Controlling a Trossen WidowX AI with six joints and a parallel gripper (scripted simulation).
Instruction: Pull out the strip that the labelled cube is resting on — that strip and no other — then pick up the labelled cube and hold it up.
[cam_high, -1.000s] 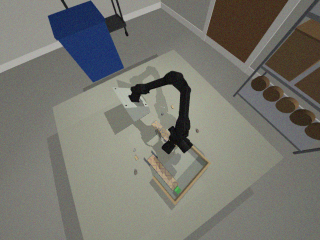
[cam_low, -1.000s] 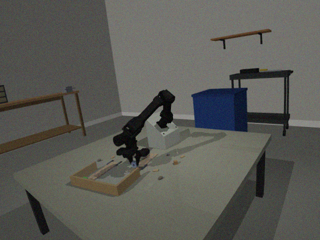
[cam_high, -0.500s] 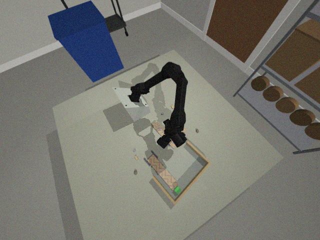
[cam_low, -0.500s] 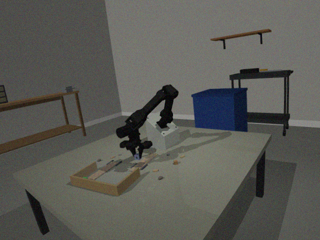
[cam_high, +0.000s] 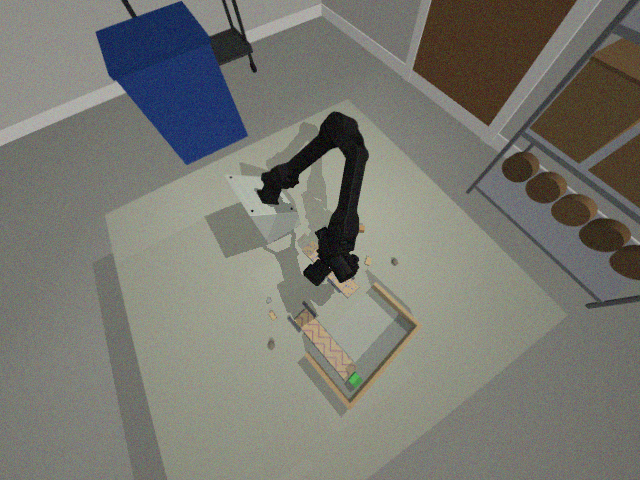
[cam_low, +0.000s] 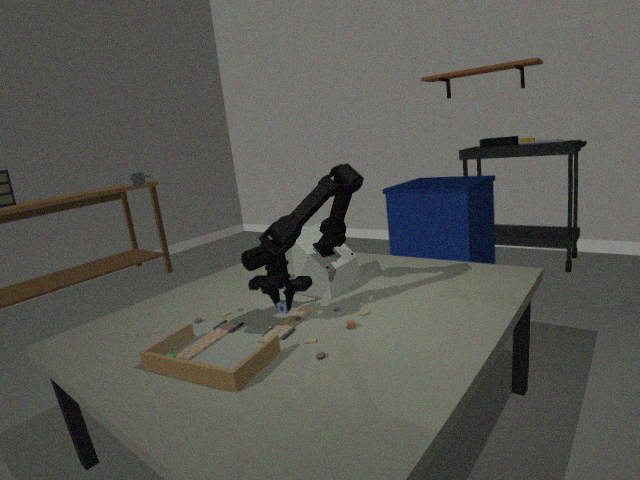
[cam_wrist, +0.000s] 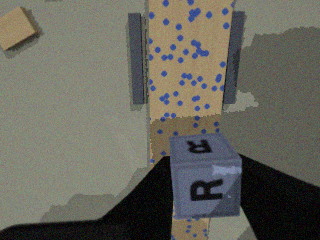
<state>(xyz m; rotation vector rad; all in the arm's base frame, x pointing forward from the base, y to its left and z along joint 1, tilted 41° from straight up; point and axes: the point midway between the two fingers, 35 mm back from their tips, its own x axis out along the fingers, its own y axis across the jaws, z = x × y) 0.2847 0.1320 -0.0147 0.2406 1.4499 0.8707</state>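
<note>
The dotted strip lies 10 mm behind my gripper tip and 50 mm below it.
</note>
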